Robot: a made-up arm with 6 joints. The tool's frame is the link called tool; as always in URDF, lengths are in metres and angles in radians. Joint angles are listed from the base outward. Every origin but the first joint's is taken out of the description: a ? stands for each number. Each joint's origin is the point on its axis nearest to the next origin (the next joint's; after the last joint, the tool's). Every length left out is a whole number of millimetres.
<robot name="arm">
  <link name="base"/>
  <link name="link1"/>
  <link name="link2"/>
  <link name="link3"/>
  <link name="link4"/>
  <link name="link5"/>
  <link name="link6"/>
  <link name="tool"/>
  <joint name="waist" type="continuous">
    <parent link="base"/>
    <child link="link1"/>
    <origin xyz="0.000 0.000 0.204"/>
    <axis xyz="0 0 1"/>
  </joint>
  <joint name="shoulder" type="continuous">
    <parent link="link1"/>
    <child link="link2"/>
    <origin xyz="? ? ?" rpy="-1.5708 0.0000 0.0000"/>
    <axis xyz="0 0 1"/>
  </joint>
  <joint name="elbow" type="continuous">
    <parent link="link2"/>
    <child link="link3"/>
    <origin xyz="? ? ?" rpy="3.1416 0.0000 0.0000"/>
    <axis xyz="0 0 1"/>
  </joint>
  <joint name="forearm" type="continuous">
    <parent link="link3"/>
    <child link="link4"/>
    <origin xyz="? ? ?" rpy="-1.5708 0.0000 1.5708"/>
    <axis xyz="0 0 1"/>
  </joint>
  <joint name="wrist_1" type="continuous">
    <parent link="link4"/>
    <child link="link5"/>
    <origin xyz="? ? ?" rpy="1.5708 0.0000 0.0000"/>
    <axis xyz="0 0 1"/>
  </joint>
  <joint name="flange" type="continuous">
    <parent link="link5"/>
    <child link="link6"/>
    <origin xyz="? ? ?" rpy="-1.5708 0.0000 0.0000"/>
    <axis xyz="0 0 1"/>
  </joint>
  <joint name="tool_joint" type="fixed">
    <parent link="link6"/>
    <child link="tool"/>
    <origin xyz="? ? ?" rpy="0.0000 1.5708 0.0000"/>
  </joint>
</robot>
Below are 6 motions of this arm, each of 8 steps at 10 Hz.
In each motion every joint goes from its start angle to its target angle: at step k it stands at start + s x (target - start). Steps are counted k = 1, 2, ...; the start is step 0. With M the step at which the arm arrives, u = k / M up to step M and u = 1 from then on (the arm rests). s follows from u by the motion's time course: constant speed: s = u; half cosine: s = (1 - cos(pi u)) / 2; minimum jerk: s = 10 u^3 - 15 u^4 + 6 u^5.
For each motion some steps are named. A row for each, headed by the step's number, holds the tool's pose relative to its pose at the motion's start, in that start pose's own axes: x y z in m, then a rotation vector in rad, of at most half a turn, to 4 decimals.
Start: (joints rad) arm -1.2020 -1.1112 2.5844 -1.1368 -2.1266 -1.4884
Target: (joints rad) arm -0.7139 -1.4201 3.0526 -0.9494 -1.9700 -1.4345
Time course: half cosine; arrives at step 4
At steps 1, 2, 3, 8:
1: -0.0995 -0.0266 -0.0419 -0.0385 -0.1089 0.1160
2: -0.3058 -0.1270 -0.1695 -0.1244 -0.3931 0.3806
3: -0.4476 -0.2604 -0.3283 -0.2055 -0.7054 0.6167
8: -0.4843 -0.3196 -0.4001 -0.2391 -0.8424 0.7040

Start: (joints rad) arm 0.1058 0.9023 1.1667 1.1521 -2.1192 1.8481
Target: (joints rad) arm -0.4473 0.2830 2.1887 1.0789 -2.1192 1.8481
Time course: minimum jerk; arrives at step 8
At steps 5, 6, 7, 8:
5: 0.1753 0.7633 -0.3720 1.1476 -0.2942 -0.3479
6: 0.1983 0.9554 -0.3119 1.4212 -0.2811 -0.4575
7: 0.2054 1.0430 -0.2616 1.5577 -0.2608 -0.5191
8: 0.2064 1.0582 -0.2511 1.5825 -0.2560 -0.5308

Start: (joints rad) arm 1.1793 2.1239 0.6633 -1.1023 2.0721 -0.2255
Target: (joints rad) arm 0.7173 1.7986 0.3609 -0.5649 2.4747 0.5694
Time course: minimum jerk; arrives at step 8
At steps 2, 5, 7, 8:
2: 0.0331 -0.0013 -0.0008 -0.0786 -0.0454 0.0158
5: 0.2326 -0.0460 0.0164 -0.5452 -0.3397 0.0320
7: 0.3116 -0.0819 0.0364 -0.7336 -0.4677 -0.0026
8: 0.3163 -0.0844 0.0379 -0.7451 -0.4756 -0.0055

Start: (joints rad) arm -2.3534 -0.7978 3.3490 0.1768 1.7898 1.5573
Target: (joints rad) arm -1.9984 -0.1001 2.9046 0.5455 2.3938 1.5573
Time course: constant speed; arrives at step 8
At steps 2, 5, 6, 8:
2: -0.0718 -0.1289 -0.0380 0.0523 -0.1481 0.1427
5: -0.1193 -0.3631 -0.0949 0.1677 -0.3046 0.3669
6: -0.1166 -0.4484 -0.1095 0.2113 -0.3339 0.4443
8: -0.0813 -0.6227 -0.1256 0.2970 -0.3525 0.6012

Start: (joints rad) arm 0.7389 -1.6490 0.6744 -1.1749 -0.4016 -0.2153
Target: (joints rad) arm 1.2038 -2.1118 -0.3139 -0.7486 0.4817 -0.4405
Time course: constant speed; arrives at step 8
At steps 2, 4, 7, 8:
2: -0.1079 -0.0567 0.0535 0.0834 -0.2590 -0.0891
4: -0.2230 -0.1201 0.0802 0.1415 -0.4953 -0.1692
7: -0.3985 -0.2191 0.0683 0.1828 -0.8012 -0.2648
8: -0.4553 -0.2511 0.0507 0.1860 -0.8894 -0.2880

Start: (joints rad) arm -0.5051 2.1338 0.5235 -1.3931 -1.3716 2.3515
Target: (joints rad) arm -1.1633 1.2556 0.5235 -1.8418 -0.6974 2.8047
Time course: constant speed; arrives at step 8
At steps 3, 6, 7, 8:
3: -0.1676 -0.0555 0.2200 -0.3415 -0.0873 -0.5806
6: -0.4120 0.0051 0.3994 -0.5397 -0.1011 -1.2051
7: -0.4980 0.0538 0.4462 -0.5711 -0.0901 -1.4159
8: -0.5813 0.1163 0.4864 -0.5845 -0.0723 -1.6255

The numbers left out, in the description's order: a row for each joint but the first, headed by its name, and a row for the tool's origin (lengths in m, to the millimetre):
shoulder: 0.000 0.000 0.000
elbow: 0.000 -0.553 0.000
forearm: 0.508 0.000 0.000
wrist_1: 0.000 -0.155 0.000
flange: 0.000 0.000 0.000
tool: 0.000 0.000 0.000

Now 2 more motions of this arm.
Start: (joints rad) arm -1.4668 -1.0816 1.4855 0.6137 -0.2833 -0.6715
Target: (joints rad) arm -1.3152 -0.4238 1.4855 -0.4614 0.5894 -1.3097
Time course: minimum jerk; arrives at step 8
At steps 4, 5, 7, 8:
4: 0.0640 -0.1039 -0.4231 0.8948 0.0103 0.1347
5: 0.0340 -0.1284 -0.6183 1.2981 -0.0601 0.0839
7: -0.0430 -0.1348 -0.8312 1.7189 -0.2280 -0.0510
8: -0.0491 -0.1344 -0.8437 1.7424 -0.2419 -0.0618

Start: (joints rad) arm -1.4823 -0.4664 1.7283 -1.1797 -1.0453 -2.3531
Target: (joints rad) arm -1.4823 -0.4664 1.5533 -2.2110 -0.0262 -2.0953
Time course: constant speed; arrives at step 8
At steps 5, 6, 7, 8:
5: 0.0888 -0.0388 0.0658 0.4094 0.6546 0.2351
6: 0.1036 -0.0502 0.0727 0.5253 0.7432 0.3173
7: 0.1169 -0.0620 0.0774 0.6506 0.8129 0.4080
8: 0.1288 -0.0738 0.0799 0.7841 0.8621 0.5055

